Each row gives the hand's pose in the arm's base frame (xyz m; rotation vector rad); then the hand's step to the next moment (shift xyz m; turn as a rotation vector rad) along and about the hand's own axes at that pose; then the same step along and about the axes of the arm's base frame.
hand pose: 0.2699 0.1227 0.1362 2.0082 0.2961 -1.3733
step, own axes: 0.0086 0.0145 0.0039 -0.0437 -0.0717 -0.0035
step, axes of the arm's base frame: 0.0084 -0.0149 -0.0027 -0.0539 0.0636 0.0108
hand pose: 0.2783 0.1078 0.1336 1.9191 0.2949 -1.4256
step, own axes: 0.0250 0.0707 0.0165 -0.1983 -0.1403 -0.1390
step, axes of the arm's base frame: 0.0369 -0.0672 0.0040 -0.0486 0.2370 0.1406
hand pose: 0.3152 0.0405 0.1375 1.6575 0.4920 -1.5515
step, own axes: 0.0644 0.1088 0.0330 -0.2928 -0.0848 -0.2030
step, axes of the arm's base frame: 0.0705 -0.1062 -0.0286 0.0177 0.2739 0.2424
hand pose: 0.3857 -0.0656 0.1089 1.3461 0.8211 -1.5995
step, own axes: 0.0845 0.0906 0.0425 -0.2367 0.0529 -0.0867
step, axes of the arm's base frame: 0.0618 -0.0917 -0.0702 0.0934 0.1030 0.2168
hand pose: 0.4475 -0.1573 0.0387 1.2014 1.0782 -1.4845
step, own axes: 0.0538 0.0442 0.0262 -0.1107 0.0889 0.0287
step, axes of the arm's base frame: 0.0324 -0.0410 -0.0529 0.0934 -0.0320 0.1060
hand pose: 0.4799 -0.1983 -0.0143 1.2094 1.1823 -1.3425
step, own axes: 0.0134 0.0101 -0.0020 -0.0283 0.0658 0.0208
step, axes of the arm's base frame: 0.0093 0.0006 -0.0141 0.0655 -0.0254 0.0250
